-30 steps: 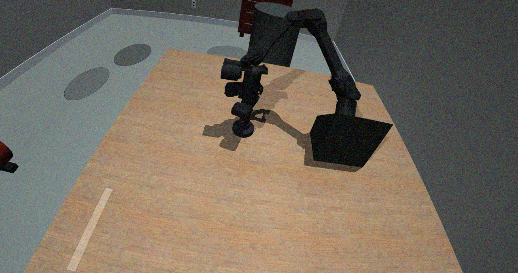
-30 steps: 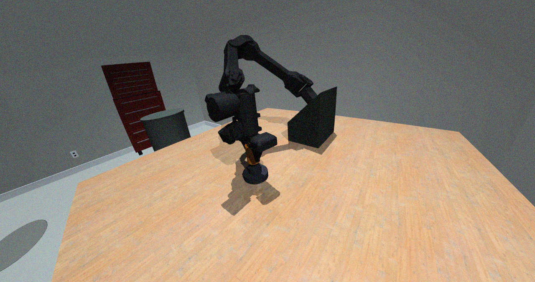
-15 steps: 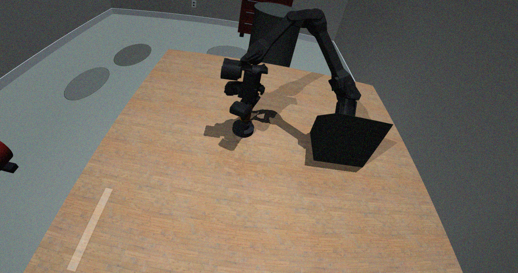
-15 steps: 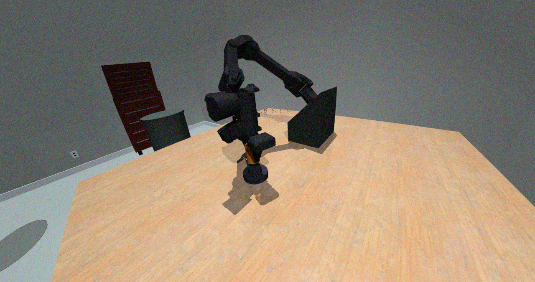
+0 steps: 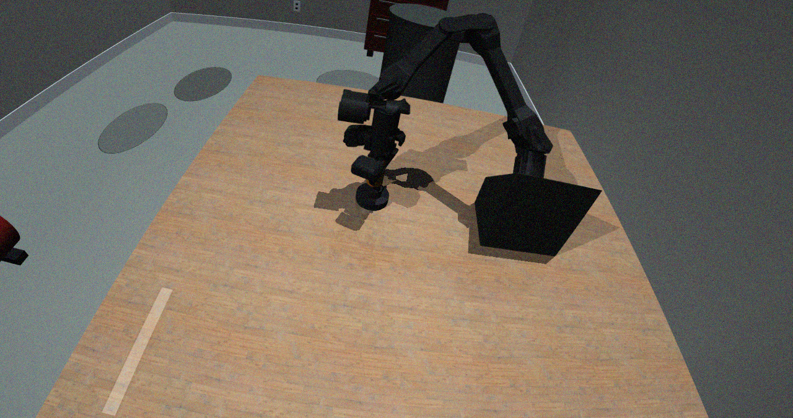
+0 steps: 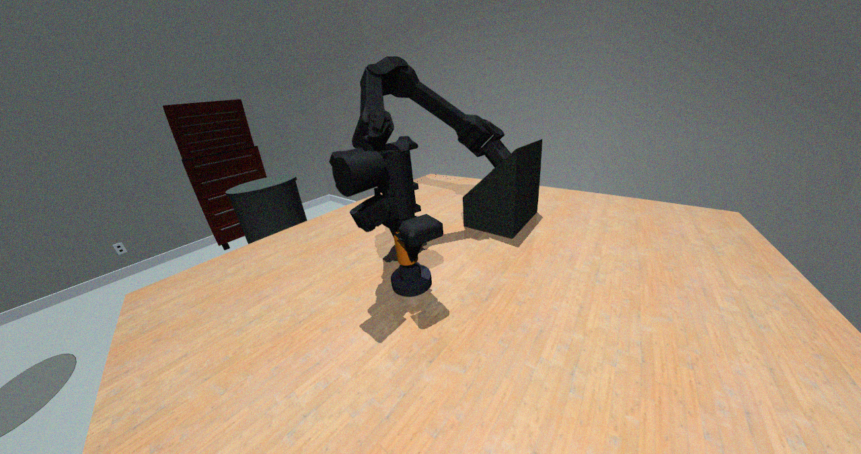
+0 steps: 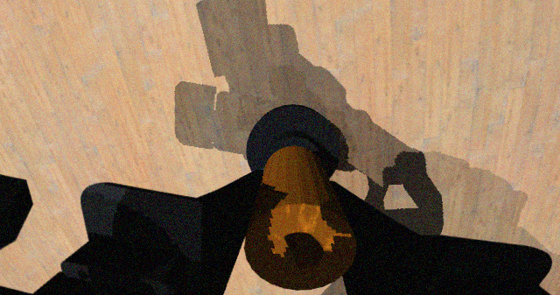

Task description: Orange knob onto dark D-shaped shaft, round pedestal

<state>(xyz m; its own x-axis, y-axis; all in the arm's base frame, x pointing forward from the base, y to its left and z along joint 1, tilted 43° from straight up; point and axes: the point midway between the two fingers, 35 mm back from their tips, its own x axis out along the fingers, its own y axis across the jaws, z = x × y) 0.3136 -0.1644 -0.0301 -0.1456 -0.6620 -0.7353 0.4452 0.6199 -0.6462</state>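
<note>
My gripper tip is now 20 mm below the orange knob. From my gripper tip the other things lie so: dark round pedestal 40 mm below.
</note>
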